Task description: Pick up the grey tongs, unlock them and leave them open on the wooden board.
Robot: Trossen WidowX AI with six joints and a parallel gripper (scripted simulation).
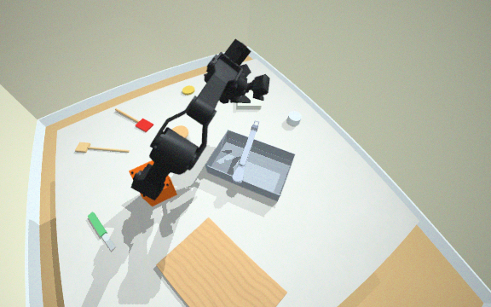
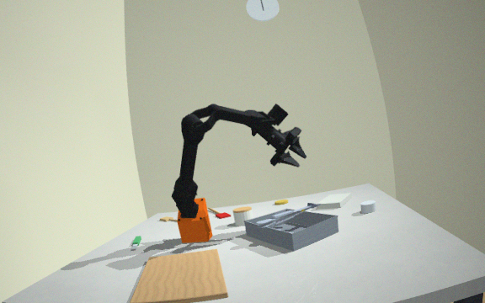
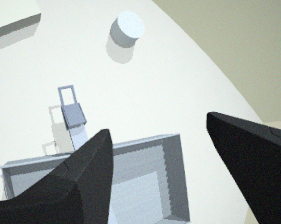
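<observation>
My gripper tip is now 70 mm past the grey roasting tin, 110 mm to the left of it and 210 mm above it. Also, from my gripper tip: yellow disc: 160 mm behind, 480 mm to the left, 230 mm below; white block: 120 mm ahead, 280 mm to the left, 230 mm below; wooden board: 350 mm behind, 450 mm to the right, 230 mm below.
</observation>
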